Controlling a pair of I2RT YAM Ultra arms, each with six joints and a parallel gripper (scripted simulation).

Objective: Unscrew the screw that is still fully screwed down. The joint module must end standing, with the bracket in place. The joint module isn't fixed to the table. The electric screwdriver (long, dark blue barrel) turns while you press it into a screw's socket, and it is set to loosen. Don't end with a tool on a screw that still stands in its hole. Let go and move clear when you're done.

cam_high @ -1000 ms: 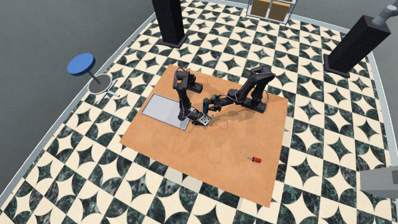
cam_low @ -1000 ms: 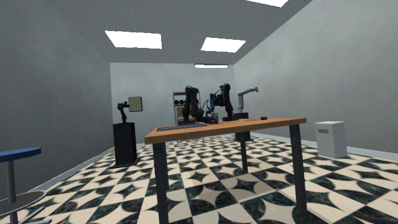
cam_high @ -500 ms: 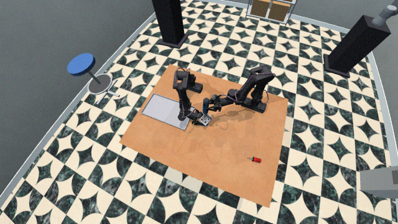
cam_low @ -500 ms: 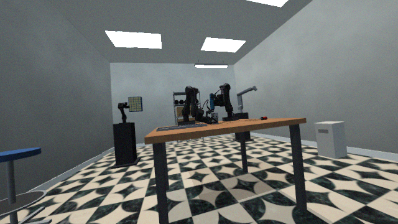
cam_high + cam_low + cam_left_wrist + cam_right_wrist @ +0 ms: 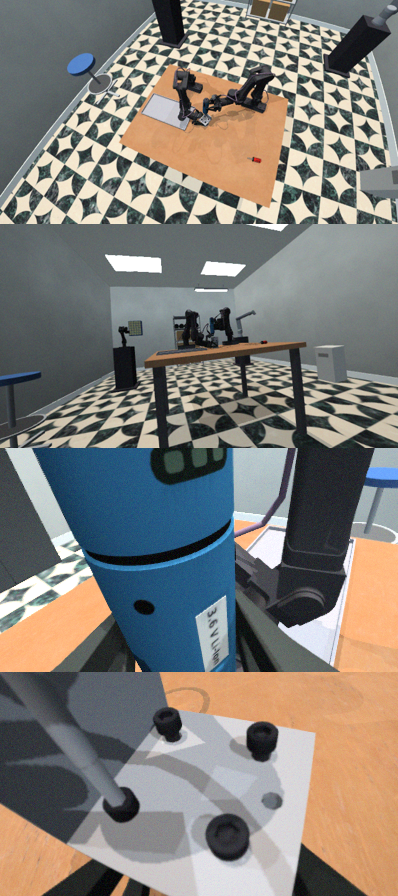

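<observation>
Now: the round joint module right at my right hand. Also, from my right hand: grey mat 330 mm to the right, 20 mm below, 10 mm ahead; grey bracket 50 mm above; screw 50 mm above, 20 mm to the right, 10 mm ahead.
</observation>
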